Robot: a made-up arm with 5 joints.
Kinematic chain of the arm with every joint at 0, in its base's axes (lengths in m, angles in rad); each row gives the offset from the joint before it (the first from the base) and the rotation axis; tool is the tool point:
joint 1: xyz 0 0 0.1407 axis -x
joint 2: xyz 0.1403 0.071 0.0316 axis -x
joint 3: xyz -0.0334 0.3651 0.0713 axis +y
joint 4: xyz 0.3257 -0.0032 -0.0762 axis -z
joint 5: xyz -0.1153 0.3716 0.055 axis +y
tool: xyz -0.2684 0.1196 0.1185
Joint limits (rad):
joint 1: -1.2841..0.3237
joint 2: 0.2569..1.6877
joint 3: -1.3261..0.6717
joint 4: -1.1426..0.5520
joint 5: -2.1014..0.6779
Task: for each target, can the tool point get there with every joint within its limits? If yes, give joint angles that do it. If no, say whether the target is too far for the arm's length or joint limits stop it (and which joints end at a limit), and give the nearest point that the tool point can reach.
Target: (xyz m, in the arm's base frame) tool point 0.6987 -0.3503 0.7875
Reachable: no: joint limits stop it (at a limit: joint 1, joint 2, joint 4, joint 5) | nearest point 0.5608 0.0167 1.1630 | short by 0.543 m
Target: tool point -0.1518 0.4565 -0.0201
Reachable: yes | joints -0.8715 1.1532 -0.2317 -0.7006 -0.7319
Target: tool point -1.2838 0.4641 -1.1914
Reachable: no: too far | nearest point -0.0901 0.3335 -0.7392 | short by 1.283 m
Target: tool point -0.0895 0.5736 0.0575
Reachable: yes | joints 0.0373 0.8605 0.3358 -0.9064 0.3040
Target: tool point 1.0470 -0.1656 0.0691
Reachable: no: joint limits stop it (at a limit: joint 1, joint 2, joint 3, joint 4) | nearest point 0.3591 -0.2692 -0.1378 | short by 0.726 m
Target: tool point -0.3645 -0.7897 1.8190
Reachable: no: too far | nearest point -0.0317 0.0417 1.2511 | short by 1.060 m
